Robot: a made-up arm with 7 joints.
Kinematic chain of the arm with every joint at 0, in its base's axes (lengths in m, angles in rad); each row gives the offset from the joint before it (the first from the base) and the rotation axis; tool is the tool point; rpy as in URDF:
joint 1: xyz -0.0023 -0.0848 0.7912 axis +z
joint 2: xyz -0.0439 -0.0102 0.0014 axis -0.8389 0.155 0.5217
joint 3: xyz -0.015 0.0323 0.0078 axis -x
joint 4: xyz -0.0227 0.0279 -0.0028 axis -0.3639 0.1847 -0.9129
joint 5: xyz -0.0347 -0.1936 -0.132 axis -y
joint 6: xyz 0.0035 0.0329 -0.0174 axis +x
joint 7: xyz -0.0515 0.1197 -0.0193 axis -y
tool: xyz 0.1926 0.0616 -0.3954 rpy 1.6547 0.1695 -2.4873
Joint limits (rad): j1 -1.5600..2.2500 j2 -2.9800..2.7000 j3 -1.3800..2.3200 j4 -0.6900..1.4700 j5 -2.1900..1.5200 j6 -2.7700..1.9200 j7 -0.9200..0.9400
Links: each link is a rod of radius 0.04 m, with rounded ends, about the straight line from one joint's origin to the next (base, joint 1, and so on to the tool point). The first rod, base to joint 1, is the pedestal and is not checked.
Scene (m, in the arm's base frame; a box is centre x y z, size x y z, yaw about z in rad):
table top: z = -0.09
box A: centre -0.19 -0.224 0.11 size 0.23 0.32 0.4 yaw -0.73
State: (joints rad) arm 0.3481 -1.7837 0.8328 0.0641 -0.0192 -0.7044 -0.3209
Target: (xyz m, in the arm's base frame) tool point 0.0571 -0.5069 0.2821
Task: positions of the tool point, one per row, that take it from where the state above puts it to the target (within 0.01 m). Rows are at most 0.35 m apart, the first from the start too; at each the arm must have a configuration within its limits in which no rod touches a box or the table.
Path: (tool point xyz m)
1: -0.4513 -0.1295 0.2728
2: -0.4665 -0.4211 0.3674
3: -0.2881 -0.6871 0.4764
4: -0.0946 -0.8223 0.6699
5: -0.0227 -0.7128 0.4506
6: 0.0571 -0.5069 0.2821

